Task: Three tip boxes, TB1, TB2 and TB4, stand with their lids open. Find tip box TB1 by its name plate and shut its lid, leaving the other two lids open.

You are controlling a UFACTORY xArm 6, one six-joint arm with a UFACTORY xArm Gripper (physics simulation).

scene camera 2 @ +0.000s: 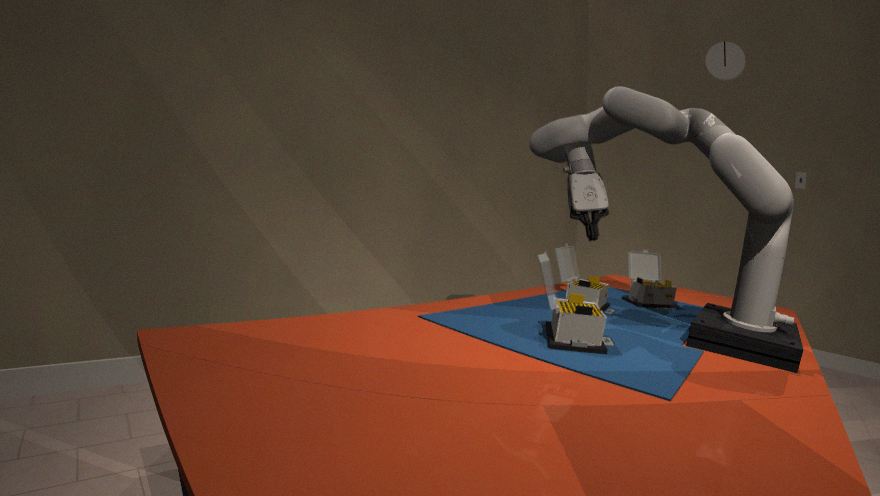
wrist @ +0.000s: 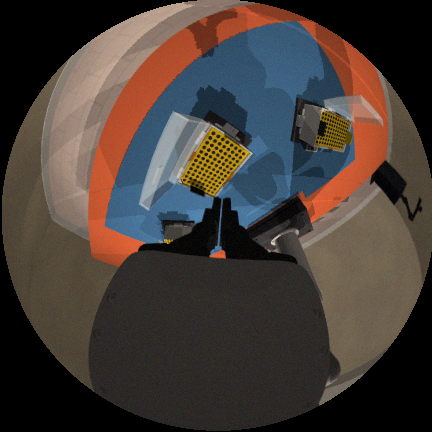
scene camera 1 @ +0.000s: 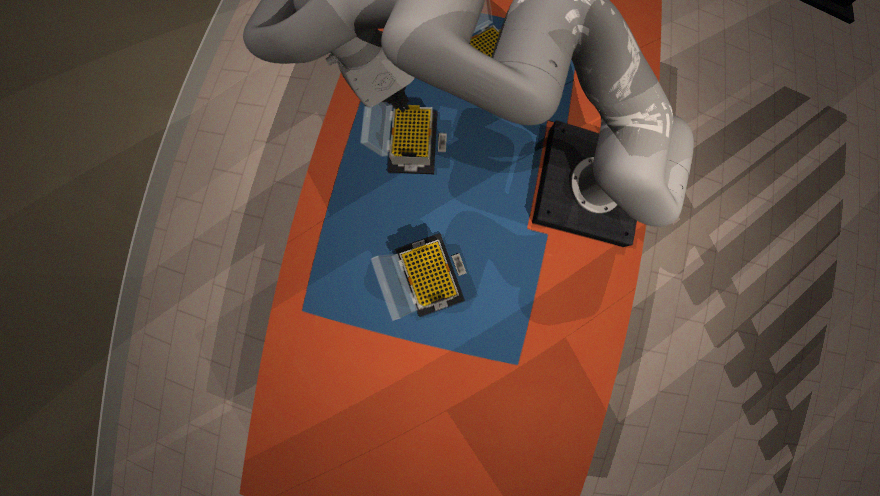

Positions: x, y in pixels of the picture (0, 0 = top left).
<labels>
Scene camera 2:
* my gripper: 593, 239
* tip box: 597, 296
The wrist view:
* my gripper: 220, 209
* blue mat: 251, 79
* tip box: 306, 118
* tip box: 217, 122
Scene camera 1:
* my gripper: 403, 106
</labels>
